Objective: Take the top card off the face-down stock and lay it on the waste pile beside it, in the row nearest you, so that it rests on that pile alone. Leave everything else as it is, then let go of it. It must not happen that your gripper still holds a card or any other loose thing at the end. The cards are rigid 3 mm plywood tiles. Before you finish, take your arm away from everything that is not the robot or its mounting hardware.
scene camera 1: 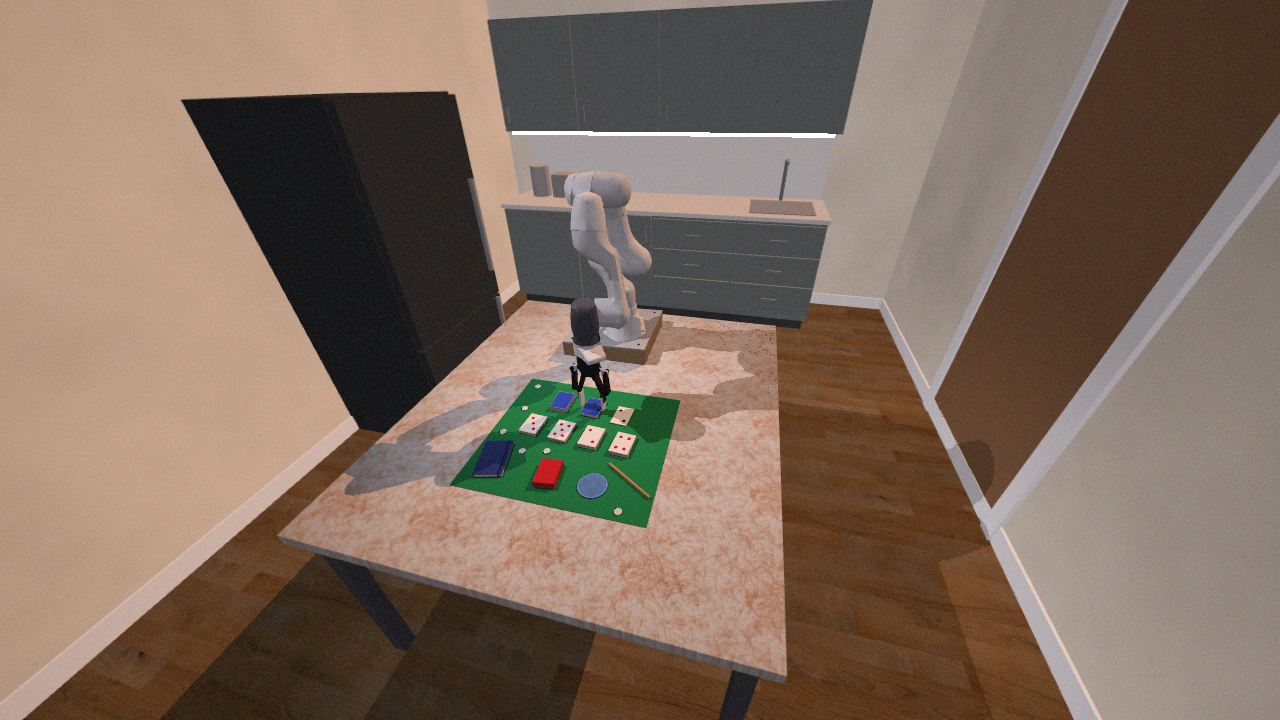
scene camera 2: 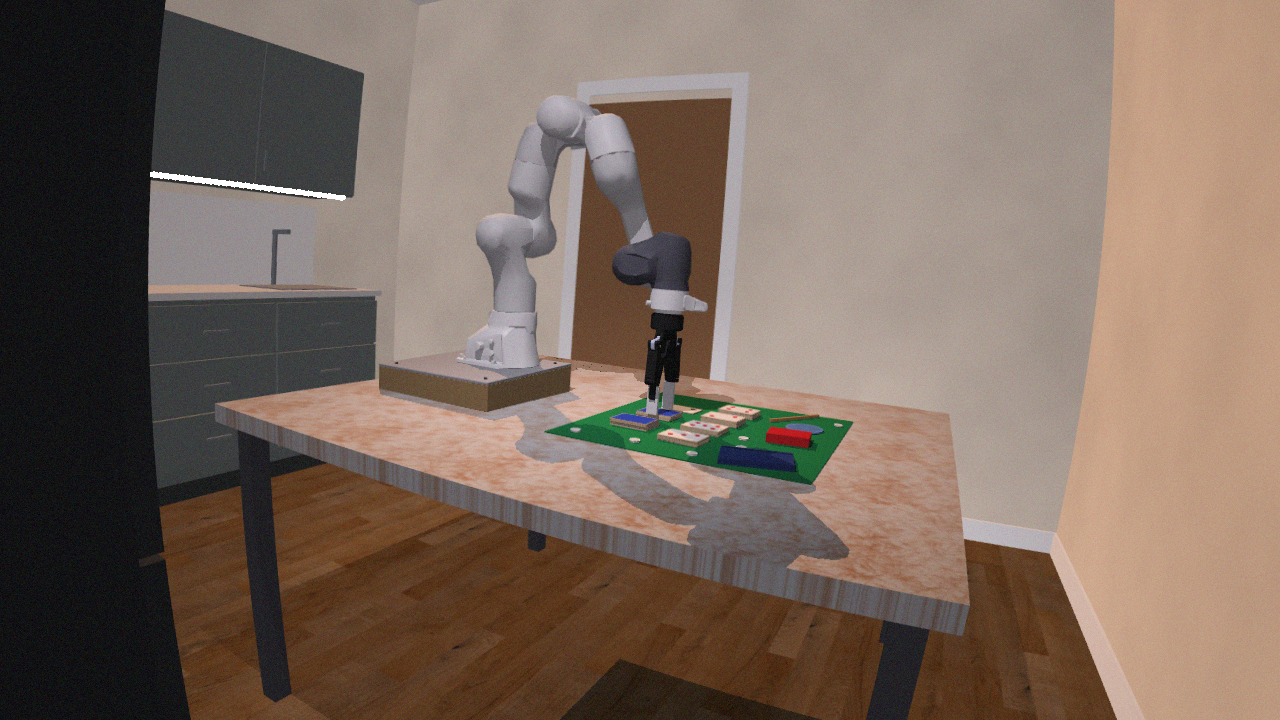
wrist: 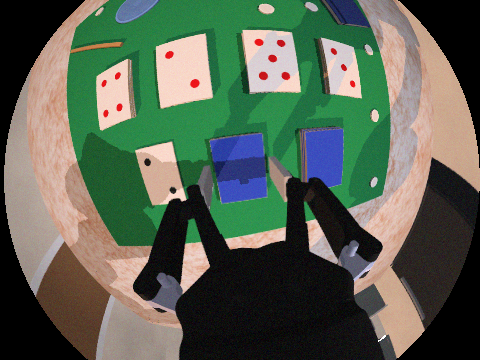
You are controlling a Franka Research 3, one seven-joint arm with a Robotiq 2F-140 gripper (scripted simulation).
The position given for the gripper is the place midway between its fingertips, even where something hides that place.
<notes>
In view: the gripper [scene camera 2: 659, 411] and a green mat [scene camera 1: 652, 421].
The gripper is seen too in scene camera 1 [scene camera 1: 593, 406] and in the wrist view [wrist: 240, 170]. The green mat is seen too in scene camera 2 [scene camera 2: 809, 462] and in the wrist view [wrist: 107, 159].
</notes>
